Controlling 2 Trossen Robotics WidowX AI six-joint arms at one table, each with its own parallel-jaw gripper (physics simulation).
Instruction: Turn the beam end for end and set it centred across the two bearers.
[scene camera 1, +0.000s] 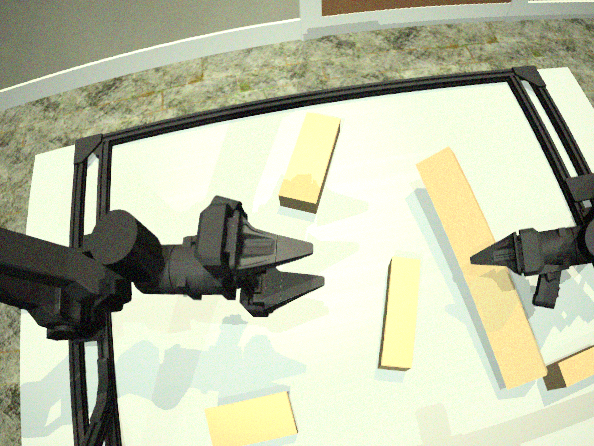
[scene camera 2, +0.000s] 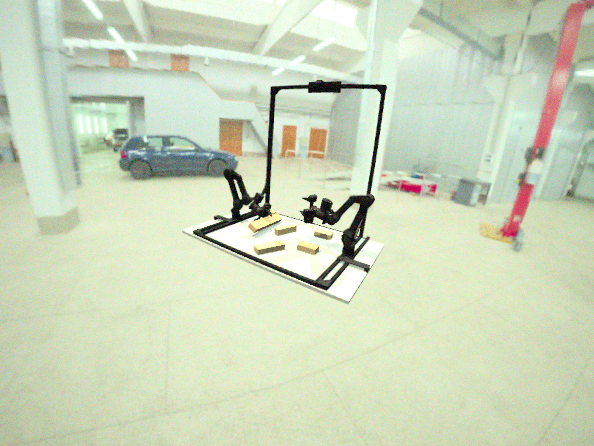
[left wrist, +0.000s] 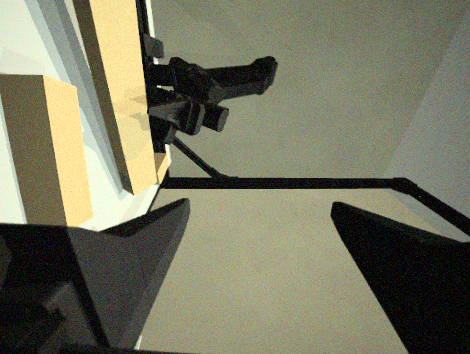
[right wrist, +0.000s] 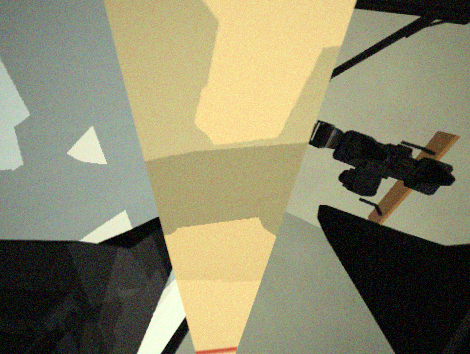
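The long tan beam (scene camera 1: 463, 248) (scene camera 2: 264, 222) (left wrist: 118, 88) (right wrist: 240, 70) lies aslant at the right of the table, with its shadow thrown to its left. My right gripper (scene camera 1: 478, 258) (scene camera 2: 262, 210) (right wrist: 253, 211) is open, and the beam passes between its spread fingers. Two pale yellow bearers lie apart on the table, one (scene camera 1: 310, 161) at the back and one (scene camera 1: 400, 311) just left of the beam. The beam touches neither bearer. My left gripper (scene camera 1: 317, 265) (scene camera 2: 306, 213) (left wrist: 260, 206) is open and empty, hovering left of the middle.
A shorter tan block (scene camera 1: 251, 418) lies at the front edge. A black frame (scene camera 1: 207, 116) runs round the white table top (scene camera 1: 185, 186). Scene camera 2 shows a tall black gantry (scene camera 2: 270, 133) over the table.
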